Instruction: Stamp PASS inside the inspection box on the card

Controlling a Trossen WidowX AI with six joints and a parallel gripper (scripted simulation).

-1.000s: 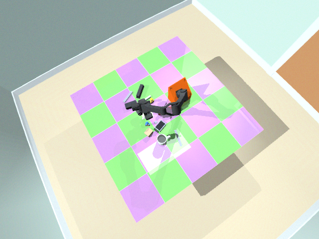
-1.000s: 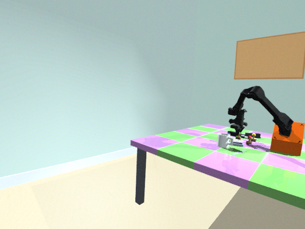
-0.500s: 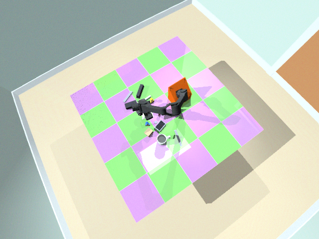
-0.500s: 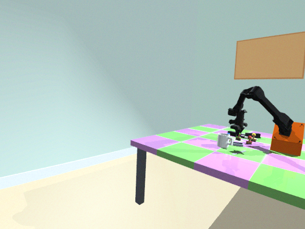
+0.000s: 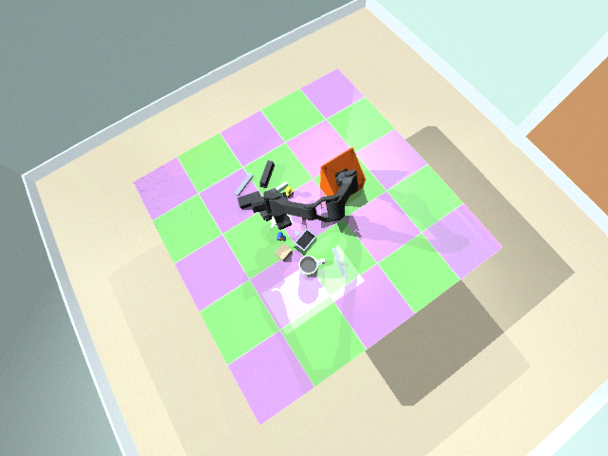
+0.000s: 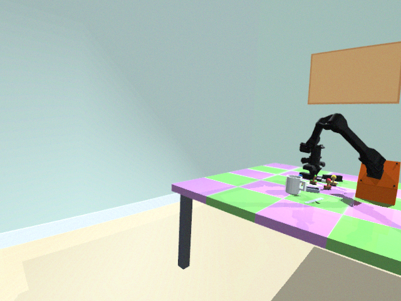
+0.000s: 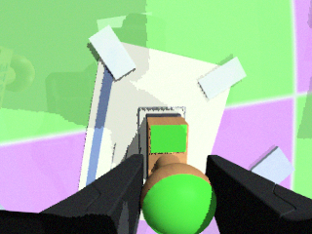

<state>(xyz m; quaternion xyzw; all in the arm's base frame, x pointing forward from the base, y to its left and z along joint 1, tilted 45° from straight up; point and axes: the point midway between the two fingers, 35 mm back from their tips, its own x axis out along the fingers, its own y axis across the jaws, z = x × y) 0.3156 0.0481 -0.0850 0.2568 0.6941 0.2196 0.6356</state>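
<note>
Right now my gripper tip is 4 cm above the white card and 1 cm to the right of it. From my gripper tip the other things lie so: blue-labelled stamp (10 cm to the left, 4 cm ahead, 1 cm below); then red-knobbed stamp (11 cm behind, 6 cm to the left, 1 cm below); then dark slab (14 cm to the right, 8 cm ahead, 2 cm below).
</note>
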